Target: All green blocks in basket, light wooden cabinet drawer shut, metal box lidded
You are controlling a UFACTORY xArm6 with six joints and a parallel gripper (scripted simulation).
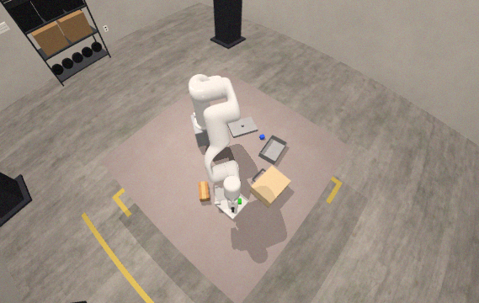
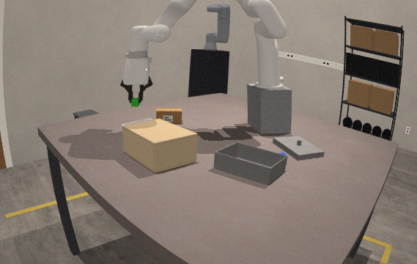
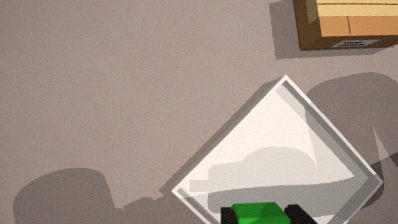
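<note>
My gripper is now 13 cm above the white basket, 3 cm to the right of it and 3 cm past it. The rest, counted from my hand: metal box 49 cm to the left, 11 cm below, 7 cm behind; light wooden cabinet 25 cm to the left, 10 cm below, 7 cm ahead; blue block 53 cm to the left, 20 cm behind, 12 cm below.
</note>
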